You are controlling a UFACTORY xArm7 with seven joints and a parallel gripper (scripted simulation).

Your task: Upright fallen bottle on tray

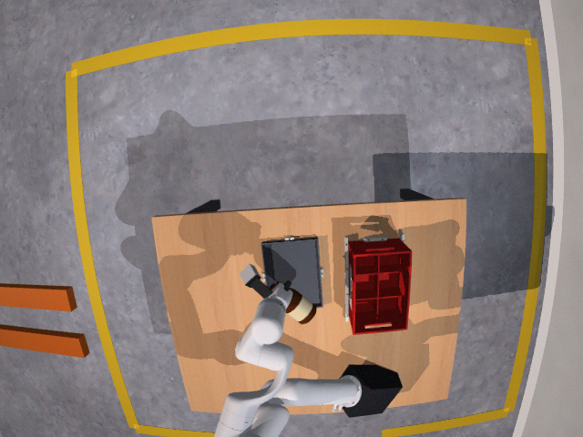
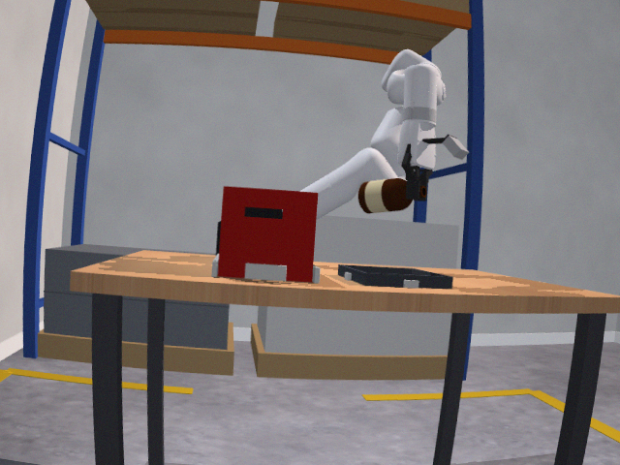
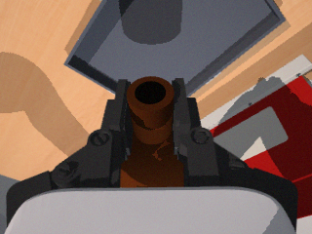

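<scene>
My hand is 30 mm past the brown bottle, 50 mm to the left of it and 10 mm above it. From my hand the other things lie so: dark grey tray (40 mm to the right, 190 mm below); red crate (70 mm ahead, 320 mm to the right, 120 mm below).
</scene>
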